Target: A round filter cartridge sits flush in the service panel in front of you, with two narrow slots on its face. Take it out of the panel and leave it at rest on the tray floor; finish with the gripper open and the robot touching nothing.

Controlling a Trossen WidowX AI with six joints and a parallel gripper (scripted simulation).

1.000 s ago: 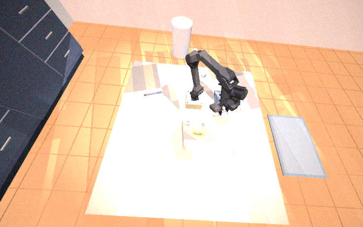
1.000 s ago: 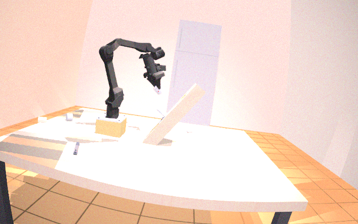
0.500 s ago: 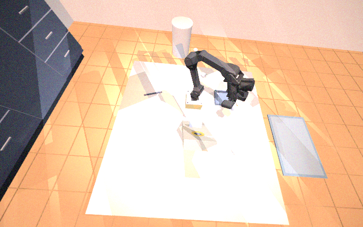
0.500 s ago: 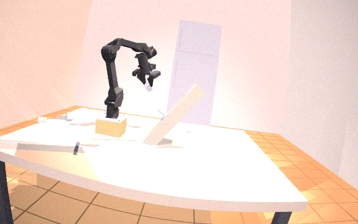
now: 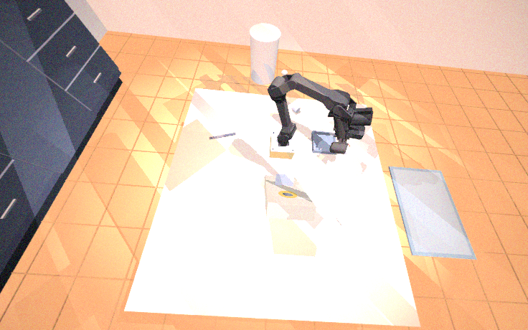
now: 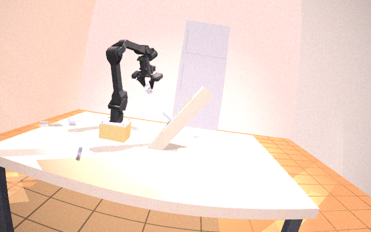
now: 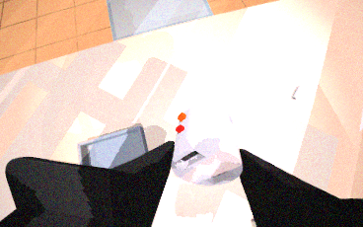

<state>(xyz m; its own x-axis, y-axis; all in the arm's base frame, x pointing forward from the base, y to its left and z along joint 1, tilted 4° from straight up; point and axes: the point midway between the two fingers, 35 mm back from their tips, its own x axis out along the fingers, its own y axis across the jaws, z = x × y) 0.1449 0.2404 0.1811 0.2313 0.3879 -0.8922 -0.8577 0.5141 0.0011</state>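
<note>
Right now my gripper tip is 170 mm past the blue tray, 40 mm to the right of it and 250 mm above it. From my gripper tip the other things lie so: cream service panel: 170 mm ahead, 290 mm to the right, 110 mm below; then round white filter cartridge: right at my gripper tip.
</note>
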